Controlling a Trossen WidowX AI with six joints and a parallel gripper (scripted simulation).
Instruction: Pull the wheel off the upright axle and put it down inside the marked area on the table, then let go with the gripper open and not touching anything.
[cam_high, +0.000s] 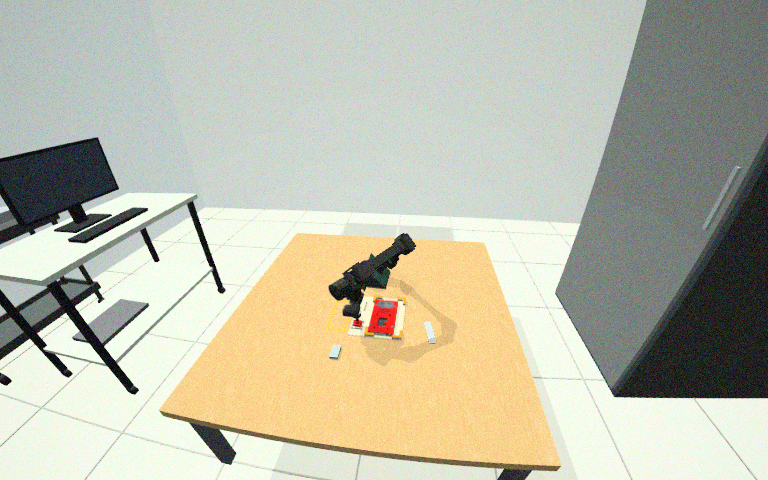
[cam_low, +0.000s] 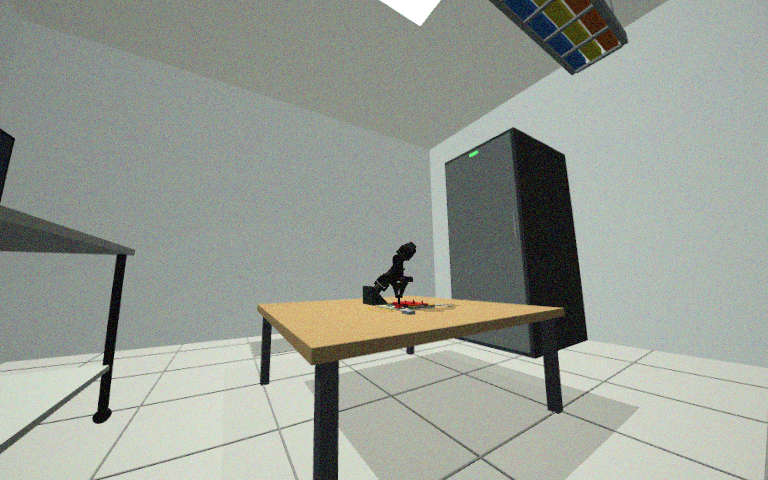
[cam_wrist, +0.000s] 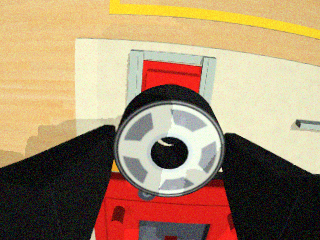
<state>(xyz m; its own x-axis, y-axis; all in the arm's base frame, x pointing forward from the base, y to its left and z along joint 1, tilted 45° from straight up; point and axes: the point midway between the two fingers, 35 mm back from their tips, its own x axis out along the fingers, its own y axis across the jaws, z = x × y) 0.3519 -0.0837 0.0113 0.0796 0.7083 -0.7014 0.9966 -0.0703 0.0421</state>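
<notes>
Now: the cream base plate 10 cm to the left of my gripper tip, 6 cm below it and 6 cm behind it. Round my gripper tip: wheel right at my gripper tip.
</notes>
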